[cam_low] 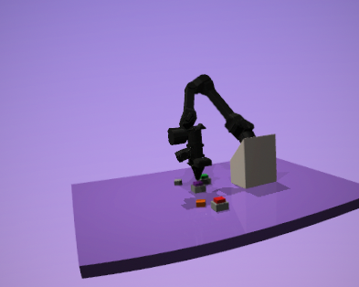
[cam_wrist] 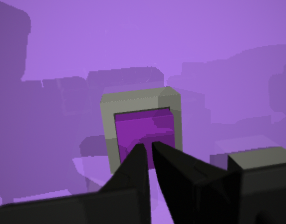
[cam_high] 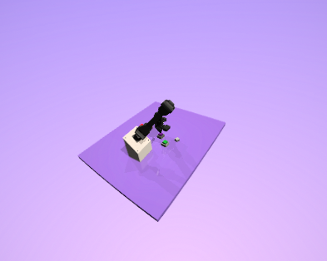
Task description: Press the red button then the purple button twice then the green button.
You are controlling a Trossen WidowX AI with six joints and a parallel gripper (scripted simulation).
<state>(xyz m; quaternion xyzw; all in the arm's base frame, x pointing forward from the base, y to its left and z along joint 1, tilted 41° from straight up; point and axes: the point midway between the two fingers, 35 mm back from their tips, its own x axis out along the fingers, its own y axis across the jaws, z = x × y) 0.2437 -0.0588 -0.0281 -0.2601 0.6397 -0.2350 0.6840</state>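
My gripper tip is 2 cm above the purple button. Also, from my gripper tip: green button (9 cm to the right, 6 cm behind, 2 cm below); small grey block (15 cm to the right, 4 cm below, 4 cm ahead); orange block (17 cm to the left, 5 cm ahead, 4 cm below).
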